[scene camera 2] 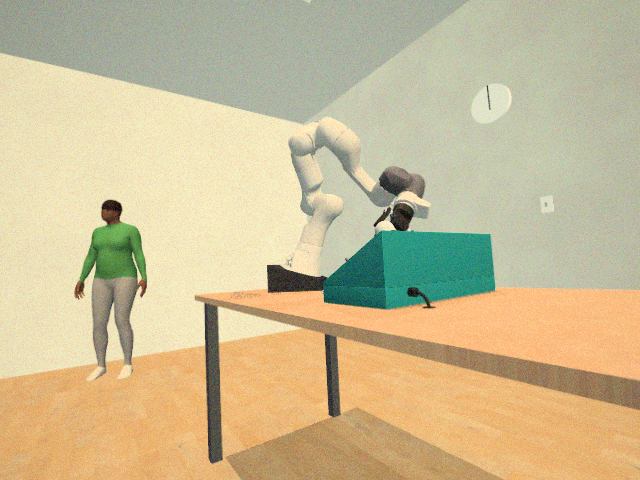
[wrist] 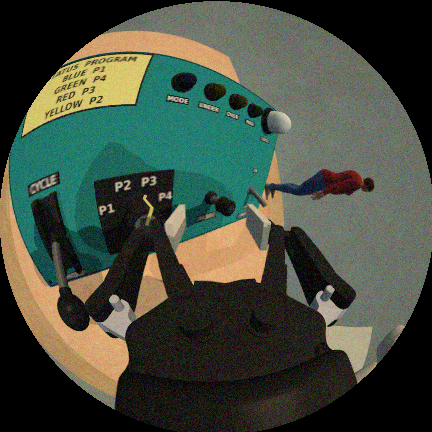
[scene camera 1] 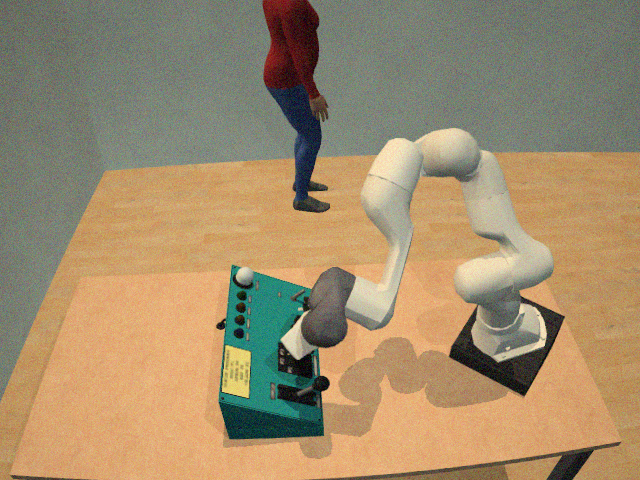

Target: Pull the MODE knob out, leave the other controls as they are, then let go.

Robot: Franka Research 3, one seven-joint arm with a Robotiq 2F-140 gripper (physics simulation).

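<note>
The MODE knob (wrist: pixel 226 206) is a small black round head on a short stem, standing off its collar on the teal control box (scene camera 1: pixel 268 320) (scene camera 2: pixel 439 258) (wrist: pixel 160 130). Its small label is unreadable here. My gripper (wrist: pixel 215 214) is open with nothing between its pads. In the wrist view the knob shows in the gap between them, further off at the panel, apart from both pads. In scene camera 1 the arm's wrist hides the fingers and most of the knob. The program dial's yellow pointer (wrist: pixel 148 207) shows; its body is partly behind a finger.
The CYCLE lever (scene camera 1: pixel 321 383) (wrist: pixel 73 312) sticks up from its slot. A small toggle (scene camera 1: pixel 297 295) (wrist: pixel 257 196) stands near the knob. A white dome (scene camera 1: pixel 244 276) (wrist: pixel 278 122) and several dark lamps line the upper edge. A person (scene camera 1: pixel 292 49) (wrist: pixel 342 182) stands beyond the table.
</note>
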